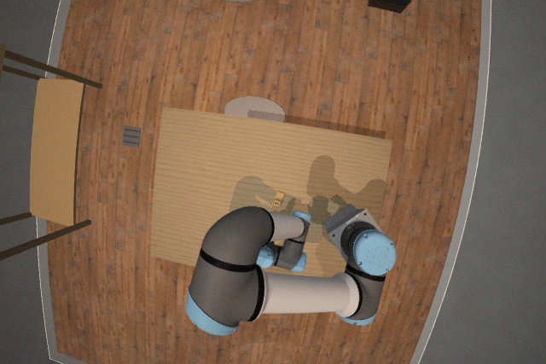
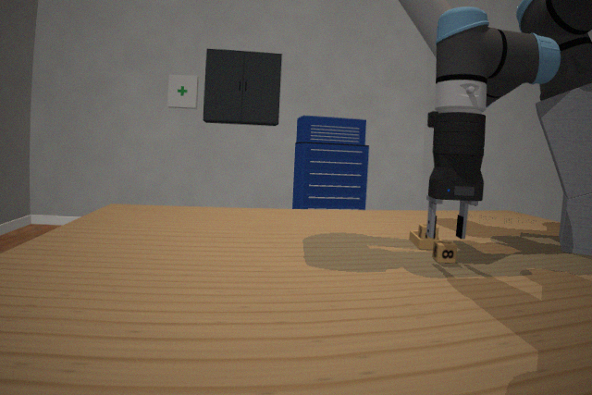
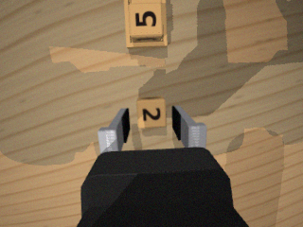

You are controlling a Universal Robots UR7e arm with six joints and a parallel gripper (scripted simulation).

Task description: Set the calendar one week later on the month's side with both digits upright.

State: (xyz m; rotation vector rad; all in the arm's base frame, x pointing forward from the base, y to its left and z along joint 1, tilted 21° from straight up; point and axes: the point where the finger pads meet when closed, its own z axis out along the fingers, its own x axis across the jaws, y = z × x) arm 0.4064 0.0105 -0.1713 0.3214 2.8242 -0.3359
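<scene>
The wooden date cube is 40 mm below my hand. The rest, counted from my hand: wooden calendar tray: 30 mm behind, 100 mm to the right, 50 mm below.
</scene>
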